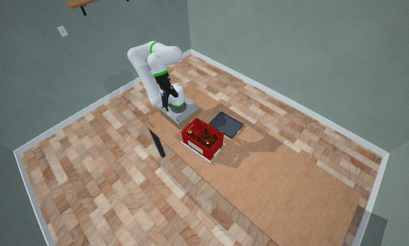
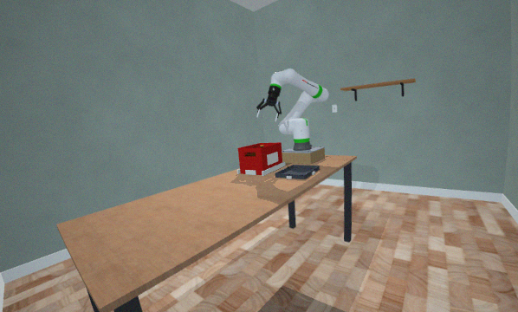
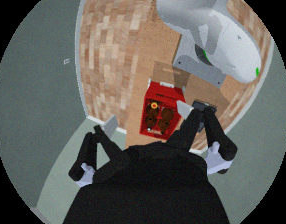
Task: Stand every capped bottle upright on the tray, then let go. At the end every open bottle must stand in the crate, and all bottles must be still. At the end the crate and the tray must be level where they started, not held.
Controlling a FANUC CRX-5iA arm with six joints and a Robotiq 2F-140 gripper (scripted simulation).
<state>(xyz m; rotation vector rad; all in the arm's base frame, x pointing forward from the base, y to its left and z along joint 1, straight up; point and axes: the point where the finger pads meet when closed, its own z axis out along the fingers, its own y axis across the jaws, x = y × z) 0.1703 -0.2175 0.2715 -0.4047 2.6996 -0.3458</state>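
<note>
My gripper is now 270 mm above the crate, 210 mm short of it and 30 mm to the right of it. The rest, counted from my hand: dark tray 350 mm below, 320 mm to the left, 280 mm ahead; then capped brown bottle 270 mm below, 120 mm ahead.
</note>
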